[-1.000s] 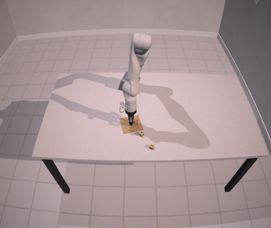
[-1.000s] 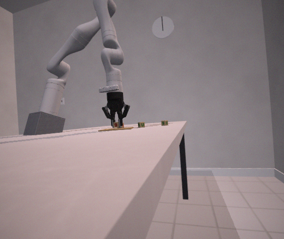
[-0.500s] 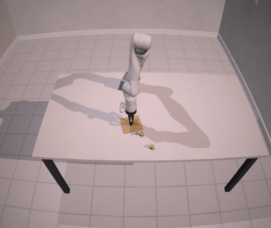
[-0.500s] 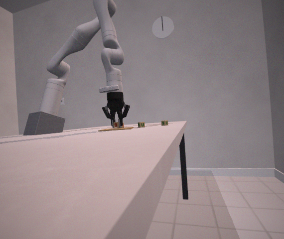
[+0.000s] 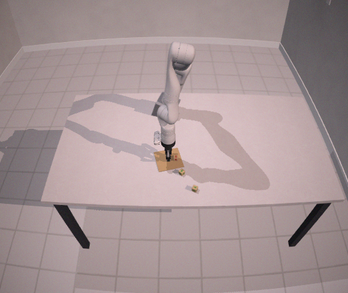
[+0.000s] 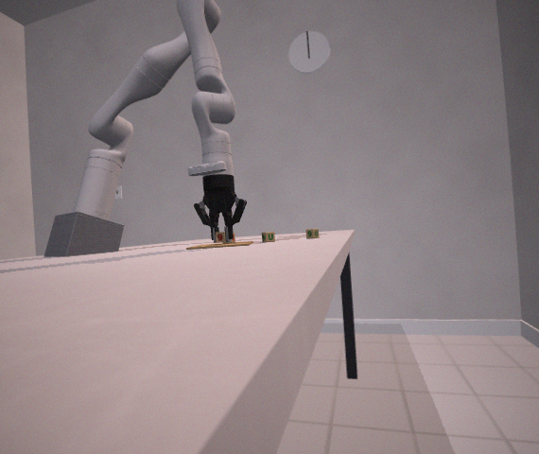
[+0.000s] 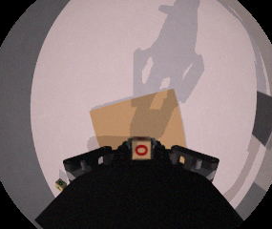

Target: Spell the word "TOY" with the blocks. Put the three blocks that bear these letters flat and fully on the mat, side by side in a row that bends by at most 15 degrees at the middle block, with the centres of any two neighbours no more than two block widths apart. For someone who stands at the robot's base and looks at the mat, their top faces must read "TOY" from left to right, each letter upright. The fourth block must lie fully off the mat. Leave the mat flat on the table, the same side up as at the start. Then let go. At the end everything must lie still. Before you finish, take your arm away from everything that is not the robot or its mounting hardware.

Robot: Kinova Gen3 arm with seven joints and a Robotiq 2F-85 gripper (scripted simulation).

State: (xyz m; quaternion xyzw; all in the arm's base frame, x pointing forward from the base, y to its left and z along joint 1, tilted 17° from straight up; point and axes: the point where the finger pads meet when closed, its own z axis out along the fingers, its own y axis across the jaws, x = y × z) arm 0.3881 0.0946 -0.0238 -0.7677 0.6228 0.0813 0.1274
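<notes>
My hand is 3 cm above the mat.
</notes>
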